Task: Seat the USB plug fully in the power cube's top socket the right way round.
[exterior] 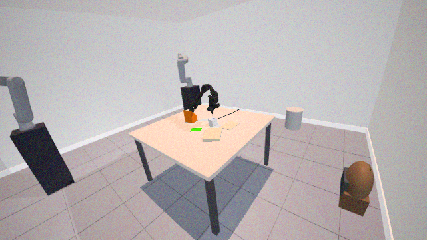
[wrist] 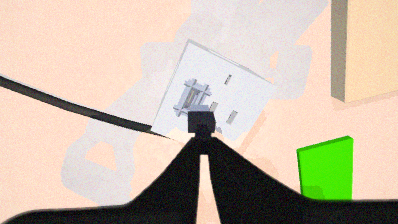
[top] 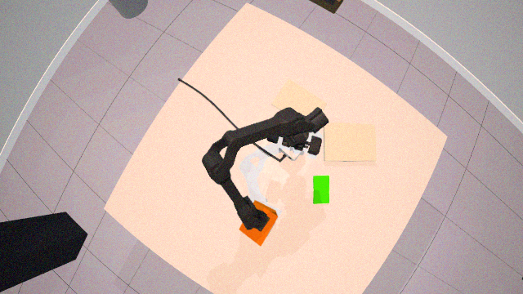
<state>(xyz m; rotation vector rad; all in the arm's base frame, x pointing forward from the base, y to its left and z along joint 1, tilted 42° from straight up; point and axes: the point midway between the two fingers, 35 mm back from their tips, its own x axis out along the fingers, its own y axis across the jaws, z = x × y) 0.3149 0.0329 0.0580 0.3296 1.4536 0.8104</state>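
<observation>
Right now my gripper tip is 2 cm above the black USB plug. From my gripper tip the other things lie so: tan flat pad: 19 cm ahead, 6 cm to the left, 13 cm below; then thick tan block: 17 cm ahead, 23 cm to the right, 12 cm below; then green block: 8 cm behind, 22 cm to the right, 13 cm below.
</observation>
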